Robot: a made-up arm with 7 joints.
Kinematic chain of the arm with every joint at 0, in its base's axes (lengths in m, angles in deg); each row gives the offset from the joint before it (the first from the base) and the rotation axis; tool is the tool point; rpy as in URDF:
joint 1: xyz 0 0 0.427 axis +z
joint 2: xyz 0 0 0 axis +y
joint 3: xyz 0 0 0.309 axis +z
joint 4: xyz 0.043 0 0 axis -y
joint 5: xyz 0.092 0 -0.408 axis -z
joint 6: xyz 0 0 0 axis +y
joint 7: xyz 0.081 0 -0.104 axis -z
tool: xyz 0 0 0 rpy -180 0 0
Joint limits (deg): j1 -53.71..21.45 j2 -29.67..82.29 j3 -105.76..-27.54 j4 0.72..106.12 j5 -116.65..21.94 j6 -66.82..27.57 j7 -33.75..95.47
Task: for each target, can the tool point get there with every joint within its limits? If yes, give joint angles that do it. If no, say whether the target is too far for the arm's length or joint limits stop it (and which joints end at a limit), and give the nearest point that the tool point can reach.
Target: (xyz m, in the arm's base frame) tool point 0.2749 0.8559 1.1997
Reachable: no: too far | nearest point 0.3954 0.0845 0.9689 | short by 0.814 m
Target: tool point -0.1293 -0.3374 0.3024
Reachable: yes | joints -29.94 41.64 -82.93 19.40 -40.13 -32.40 71.96
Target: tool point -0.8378 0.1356 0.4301
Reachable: no: joint limits stop it (at a limit: joint 1, joint 2, joint 3, joint 5) | nearest point -0.6208 -0.0635 0.5964 | short by 0.338 m
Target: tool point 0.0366 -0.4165 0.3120
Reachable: yes | joints -30.16 25.48 -63.12 29.44 -43.16 -30.13 25.36
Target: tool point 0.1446 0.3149 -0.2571
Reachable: no: joint limits stop it (at a limit: joint 1, joint 2, joint 3) | nearest point 0.2553 -0.0041 -0.0135 | short by 0.416 m
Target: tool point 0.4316 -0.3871 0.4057
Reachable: yes | joints -2.75 20.82 -41.16 55.87 -5.83 10.80 60.87
